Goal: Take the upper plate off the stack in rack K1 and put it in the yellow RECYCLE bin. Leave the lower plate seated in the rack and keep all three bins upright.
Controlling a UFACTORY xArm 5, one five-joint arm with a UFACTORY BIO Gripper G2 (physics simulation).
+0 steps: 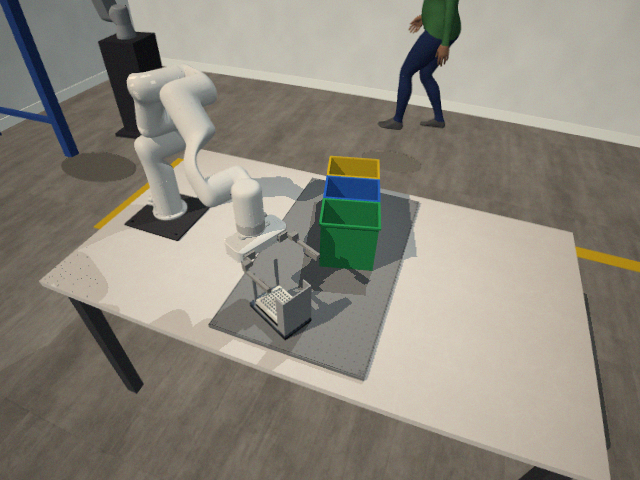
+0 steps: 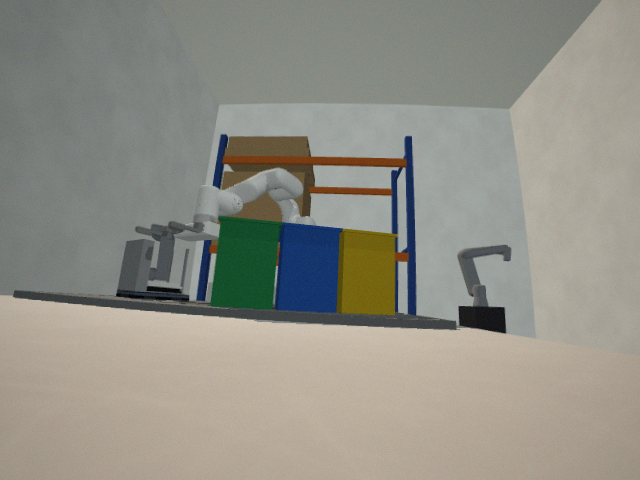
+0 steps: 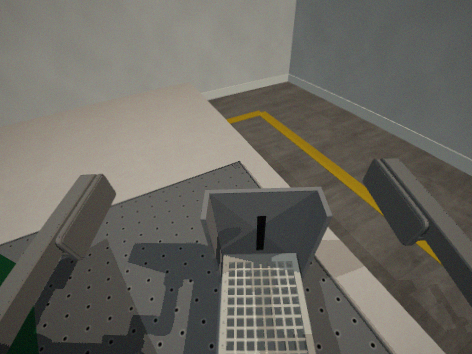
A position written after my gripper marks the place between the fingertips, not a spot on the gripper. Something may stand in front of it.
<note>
I see my gripper (image 1: 295, 273), a blue bin (image 2: 307, 279), a yellow recycle bin (image 2: 366, 269) and a green bin (image 2: 244, 277).
The blue bin is seen too in image 1 (image 1: 336, 187). The yellow recycle bin shows as well in image 1 (image 1: 338, 166). The green bin shows as well in image 1 (image 1: 349, 230). Image 3 does not show the blue bin: it is out of frame. Image 3 misses the yellow recycle bin: it is out of frame.
</note>
